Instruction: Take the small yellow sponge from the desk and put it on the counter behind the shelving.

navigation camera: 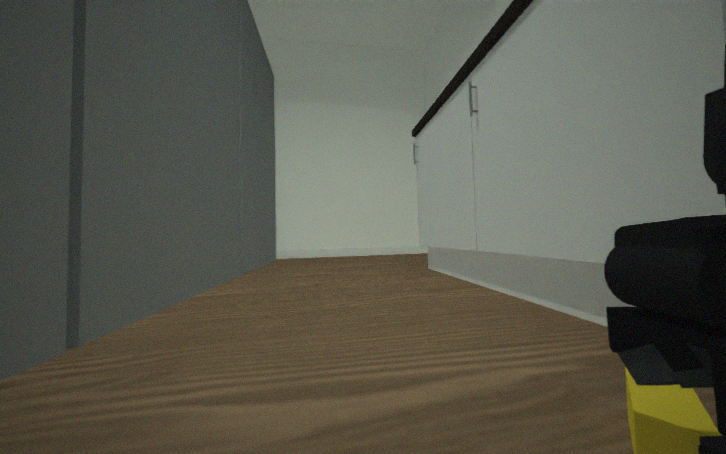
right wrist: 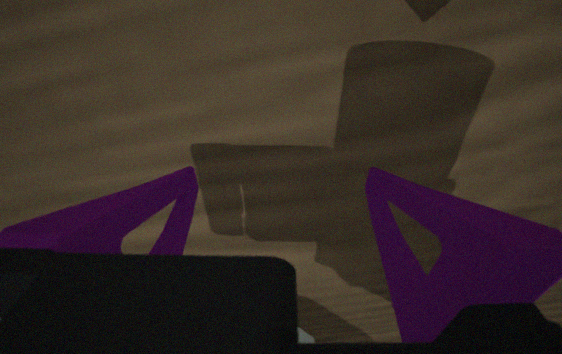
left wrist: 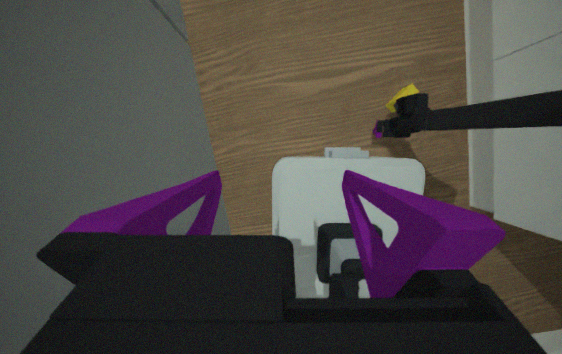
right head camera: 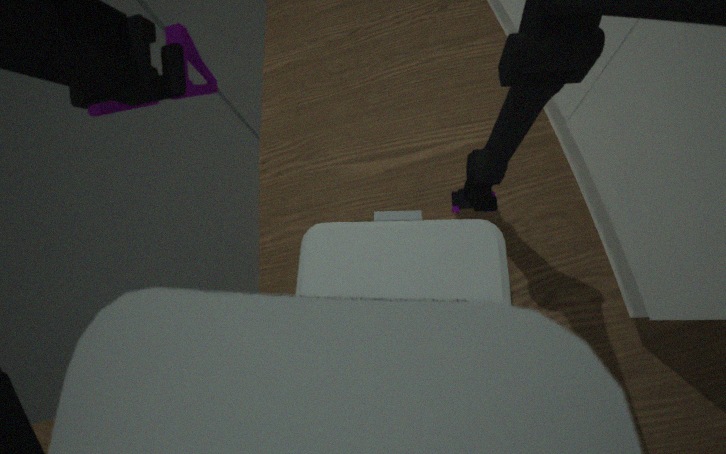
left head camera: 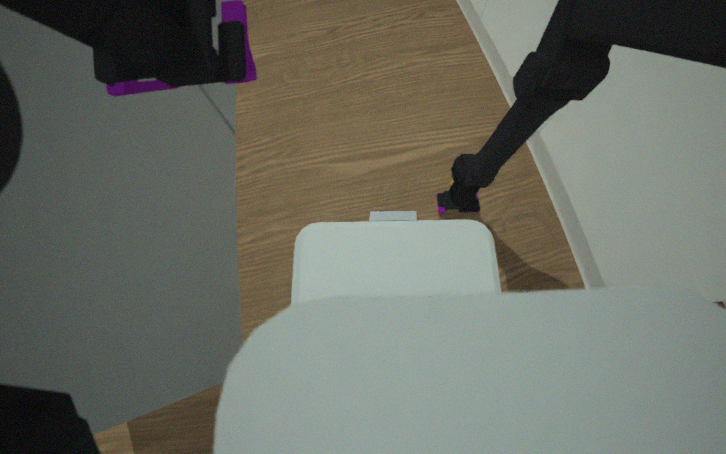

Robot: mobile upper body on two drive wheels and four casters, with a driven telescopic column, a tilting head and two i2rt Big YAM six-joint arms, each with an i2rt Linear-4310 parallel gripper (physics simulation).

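Frame: origin at the left arm's base, x ahead, y left, z up, level; millimetres.
Seen in the pictures: left gripper, fingertip midpoint: (left wrist: pixel 281 177) (right head camera: pixel 185 92) (left head camera: pixel 215 77); right gripper, fingertip midpoint: (right wrist: pixel 281 177) (left wrist: pixel 383 131) (right head camera: pixel 470 210) (left head camera: pixel 452 211).
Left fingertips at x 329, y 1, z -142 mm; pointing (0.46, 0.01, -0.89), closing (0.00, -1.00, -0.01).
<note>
A point is followed by its place in that frame.
The small yellow sponge (left head camera: pixel 451 182) {x 546, y -463, z -841 mm} (left wrist: pixel 403 97) (navigation camera: pixel 664 420) {x 538, y -473, z -794 mm} appears to lie on the wooden floor beside my right gripper, partly hidden by the arm. In the navigation camera it is at the lower right, below the black arm. My right gripper (left head camera: pixel 458 206) {x 435, y -456, z -847 mm} (right head camera: pixel 475 205) {x 435, y -456, z -847 mm} (right wrist: pixel 281 177) {x 435, y -456, z -847 mm} is open and empty, low over the floor, with its shadow between the fingers in the right wrist view. My left gripper (left head camera: pixel 182 86) (right head camera: pixel 154 100) (left wrist: pixel 281 177) {x 329, y 1, z -143 mm} is open and empty, farther left and above the base. A counter (navigation camera: pixel 479 53) {x 1157, y -646, z 19 mm} with a dark top runs along the right. I cannot make out the desk.
White cabinet fronts (left head camera: pixel 642 160) {x 397, y -797, z -443 mm} (right head camera: pixel 674 160) {x 384, y -799, z -464 mm} (left wrist: pixel 525 125) (navigation camera: pixel 546 160) {x 950, y -703, z -444 mm} stand at the right. A tall grey panel (left head camera: pixel 160 240) {x 236, y 306, z -472 mm} (right head camera: pixel 187 214) {x 311, y 319, z -495 mm} (left wrist: pixel 125 125) {x 403, y 335, z -401 mm} (navigation camera: pixel 160 160) stands at the left. A pale wall (navigation camera: pixel 345 182) {x 2920, y 22, z -26 mm} closes the aisle. My white base (left head camera: pixel 393 262) {x 206, y -219, z -596 mm} (right head camera: pixel 401 262) {x 208, y -236, z -596 mm} (left wrist: pixel 310 200) {x 184, y -93, z -596 mm} lies between them.
</note>
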